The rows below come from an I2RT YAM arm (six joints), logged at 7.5 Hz.
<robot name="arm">
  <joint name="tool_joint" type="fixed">
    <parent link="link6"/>
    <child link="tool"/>
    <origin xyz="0 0 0" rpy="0 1.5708 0"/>
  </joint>
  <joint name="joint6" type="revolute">
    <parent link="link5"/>
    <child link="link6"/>
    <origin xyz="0.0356 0 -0.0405" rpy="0 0 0"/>
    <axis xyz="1 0 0"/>
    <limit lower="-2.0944" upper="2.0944"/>
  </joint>
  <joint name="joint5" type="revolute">
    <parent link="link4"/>
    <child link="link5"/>
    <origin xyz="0.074 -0.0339 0.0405" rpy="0 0 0"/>
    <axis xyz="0 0 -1"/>
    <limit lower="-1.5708" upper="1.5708"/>
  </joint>
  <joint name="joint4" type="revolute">
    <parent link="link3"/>
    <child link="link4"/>
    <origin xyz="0.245 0.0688 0.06" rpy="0 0 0"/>
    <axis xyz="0 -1 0"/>
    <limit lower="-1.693" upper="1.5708"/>
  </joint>
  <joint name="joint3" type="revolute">
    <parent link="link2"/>
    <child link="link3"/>
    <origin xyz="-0.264 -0.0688 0" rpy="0 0 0"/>
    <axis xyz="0 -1 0"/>
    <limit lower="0" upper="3.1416"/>
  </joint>
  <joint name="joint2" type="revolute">
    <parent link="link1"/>
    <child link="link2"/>
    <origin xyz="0.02 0.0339 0.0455" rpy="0 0 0"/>
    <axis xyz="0 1 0"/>
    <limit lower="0" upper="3.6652"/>
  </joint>
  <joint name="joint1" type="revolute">
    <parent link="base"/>
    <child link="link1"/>
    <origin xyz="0 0 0.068" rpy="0 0 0"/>
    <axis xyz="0 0 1"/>
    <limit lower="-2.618" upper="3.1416"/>
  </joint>
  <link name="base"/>
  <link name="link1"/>
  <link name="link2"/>
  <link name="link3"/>
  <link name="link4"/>
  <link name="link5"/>
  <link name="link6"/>
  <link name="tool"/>
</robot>
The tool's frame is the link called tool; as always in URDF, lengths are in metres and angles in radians.
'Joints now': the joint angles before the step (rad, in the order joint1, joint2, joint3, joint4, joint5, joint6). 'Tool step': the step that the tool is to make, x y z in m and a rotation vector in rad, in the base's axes. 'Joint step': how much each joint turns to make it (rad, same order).
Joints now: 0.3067, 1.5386, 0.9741, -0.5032, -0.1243, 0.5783
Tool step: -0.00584, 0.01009, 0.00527, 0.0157, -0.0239, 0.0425
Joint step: 0.0367, -0.0229, -0.0062, 0.0107, -0.0091, -0.0014
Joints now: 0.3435, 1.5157, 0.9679, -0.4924, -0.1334, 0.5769
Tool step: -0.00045, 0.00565, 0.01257, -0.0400, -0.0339, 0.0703
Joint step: 0.0200, -0.0108, 0.0399, -0.0414, 0.0167, -0.0689
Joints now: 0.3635, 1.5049, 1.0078, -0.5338, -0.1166, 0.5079
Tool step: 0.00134, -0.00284, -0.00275, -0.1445, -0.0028, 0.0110
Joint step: 0.0031, 0.0198, 0.0199, -0.0536, 0.1146, -0.0737
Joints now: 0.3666, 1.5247, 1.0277, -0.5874, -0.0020, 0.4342
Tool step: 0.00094, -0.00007, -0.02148, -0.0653, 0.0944, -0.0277
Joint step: 0.0030, 0.0643, -0.0045, -0.0431, 0.0373, 0.0167
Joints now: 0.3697, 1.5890, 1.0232, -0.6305, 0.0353, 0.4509
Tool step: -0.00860, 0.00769, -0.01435, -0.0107, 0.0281, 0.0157
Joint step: 0.0351, 0.0109, -0.0445, 0.0246, 0.0062, 0.0185
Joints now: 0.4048, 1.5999, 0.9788, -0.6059, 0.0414, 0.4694
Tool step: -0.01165, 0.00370, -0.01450, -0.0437, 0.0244, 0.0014
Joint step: 0.0323, 0.0031, -0.0536, 0.0154, 0.0382, 0.0198
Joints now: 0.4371, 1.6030, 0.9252, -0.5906, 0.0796, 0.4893
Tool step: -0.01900, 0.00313, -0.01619, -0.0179, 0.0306, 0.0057
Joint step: 0.0413, -0.0153, -0.0827, 0.0292, 0.0124, 0.0336
